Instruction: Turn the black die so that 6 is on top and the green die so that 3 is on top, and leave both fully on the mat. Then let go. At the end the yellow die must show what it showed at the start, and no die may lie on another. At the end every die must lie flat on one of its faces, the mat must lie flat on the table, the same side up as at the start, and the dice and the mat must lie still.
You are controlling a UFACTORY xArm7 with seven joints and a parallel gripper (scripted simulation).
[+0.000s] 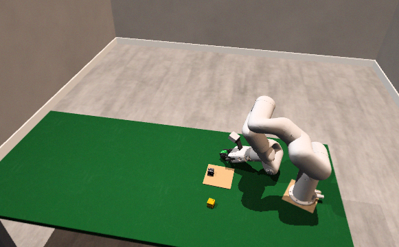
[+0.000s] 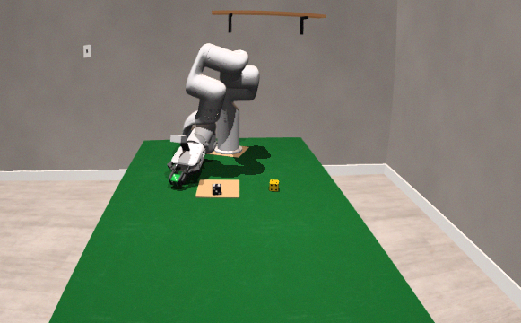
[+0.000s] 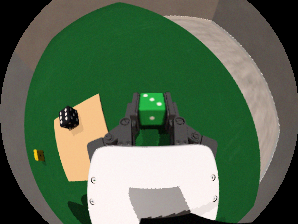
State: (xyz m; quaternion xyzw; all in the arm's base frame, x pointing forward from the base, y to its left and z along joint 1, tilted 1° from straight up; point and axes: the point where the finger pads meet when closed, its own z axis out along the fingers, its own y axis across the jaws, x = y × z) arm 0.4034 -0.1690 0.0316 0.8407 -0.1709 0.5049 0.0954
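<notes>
Now: the green die right at my hand. Also, from my hand: tan mat (14 cm to the left, 3 cm below, 1 cm ahead); then yellow die (33 cm to the left, 2 cm below, 2 cm ahead); then black die (14 cm to the left, 5 cm ahead, 2 cm below).
</notes>
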